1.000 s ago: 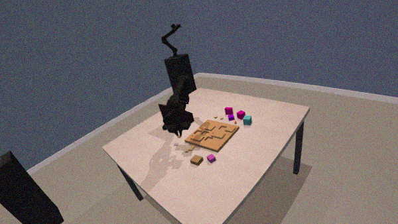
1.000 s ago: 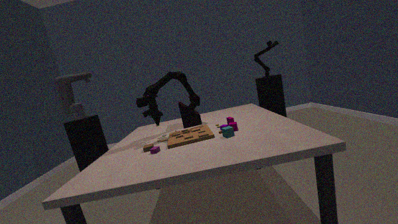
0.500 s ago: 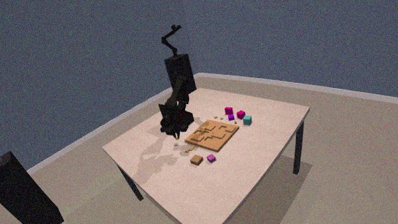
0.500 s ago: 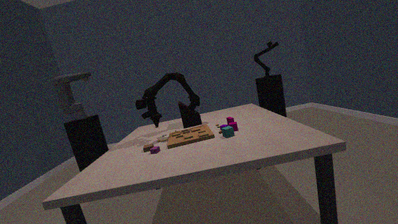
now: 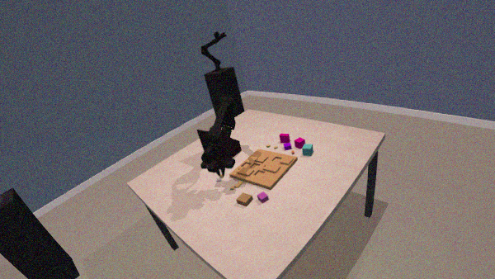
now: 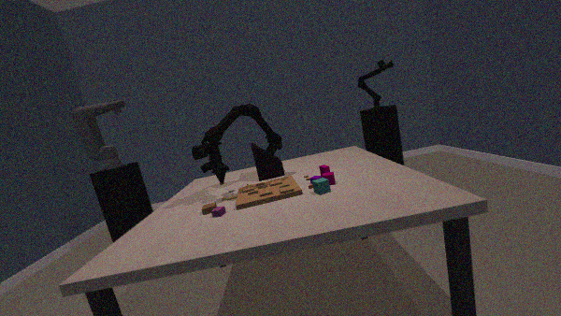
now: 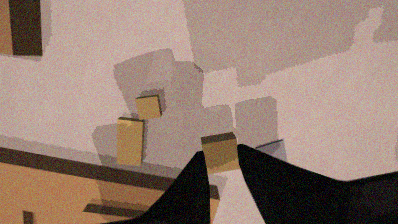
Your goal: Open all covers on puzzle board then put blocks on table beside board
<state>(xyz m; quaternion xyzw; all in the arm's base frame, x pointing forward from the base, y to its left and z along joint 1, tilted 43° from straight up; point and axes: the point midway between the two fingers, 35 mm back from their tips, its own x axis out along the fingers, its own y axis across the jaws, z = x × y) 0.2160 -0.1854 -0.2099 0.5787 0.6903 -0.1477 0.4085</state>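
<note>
The tiny grey block is 80 mm behind my gripper tip, 70 mm below it and 30 mm to the left of it. From my gripper tip the other things lie so: small orange block: 430 mm to the left, 200 mm ahead, 70 mm below; brown block: 190 mm ahead, 60 mm below, 50 mm to the right; teal block: 460 mm to the left, 290 mm ahead, 50 mm below.
</note>
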